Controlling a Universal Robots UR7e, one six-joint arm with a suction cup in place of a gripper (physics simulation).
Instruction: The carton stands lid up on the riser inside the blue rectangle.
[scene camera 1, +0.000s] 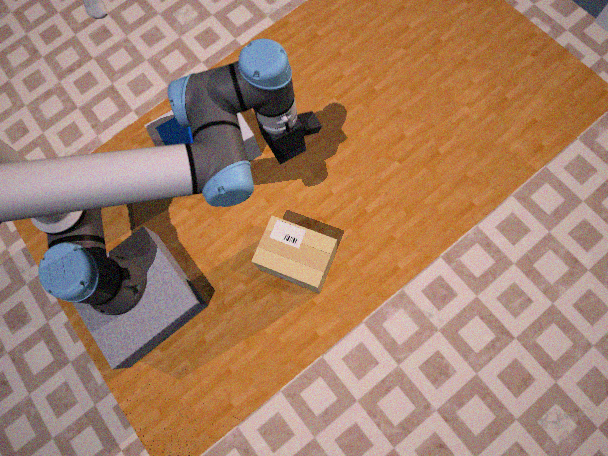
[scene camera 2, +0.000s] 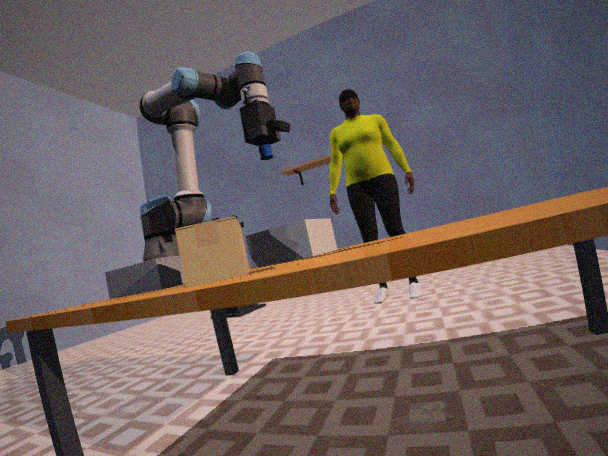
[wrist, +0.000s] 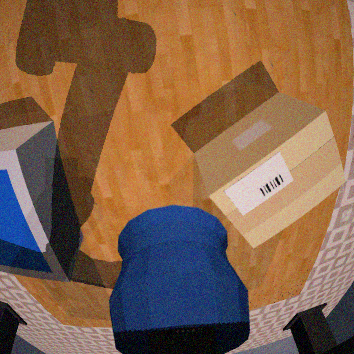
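Pixels of known places: hand, tool point: (scene camera 2: 266, 157) (wrist: 172, 250); arm's base, link origin: (scene camera 1: 117, 285) (scene camera 2: 165, 261).
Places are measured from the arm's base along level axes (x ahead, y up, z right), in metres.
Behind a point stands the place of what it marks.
The tan carton (scene camera 1: 297, 255) @(x 0.442, y 0.032, z 0.176 m) (scene camera 2: 215, 252) @(x 0.503, y -0.034, z 0.224 m) (wrist: 280, 175) @(x 0.460, y 0.033, z 0.141 m) stands on the wooden table, apart from the riser. Its top face, with a barcode label and a lengthwise band, faces up. The grey-white riser (scene camera 1: 246, 129) @(x 0.495, y 0.028, z -0.203 m) (scene camera 2: 320, 237) @(x 0.504, y -0.037, z -0.258 m) (wrist: 35, 175) @(x 0.453, y -0.002, z -0.176 m) stands on the table, partly hidden by the arm in scene camera 1. The blue rectangle (scene camera 1: 174, 131) @(x 0.319, y 0.028, z -0.307 m) (wrist: 15, 220) @(x 0.396, y 0.028, z -0.221 m) marks its top, partly out of view in the wrist view. My blue suction cup (scene camera 2: 266, 153) (wrist: 173, 215) is open, holding nothing, in the air above the table beside the riser. The black tool body hides it in scene camera 1.
The arm's base stands on a grey block (scene camera 1: 167, 295) @(x 0.106, y 0.000, z 0.090 m) (scene camera 2: 131, 281) @(x 0.038, y -0.051, z 0.165 m) at one end of the table (scene camera 1: 425, 125) @(x 0.970, y -0.092, z -0.002 m) (scene camera 2: 320, 280) @(x 0.793, y -0.109, z 0.342 m). A person in a yellow top (scene camera 2: 362, 150) stands behind the table. The forearm (scene camera 1: 95, 180) @(x 0.249, y 0.546, z 0.076 m) reaches over the table's side near the riser.
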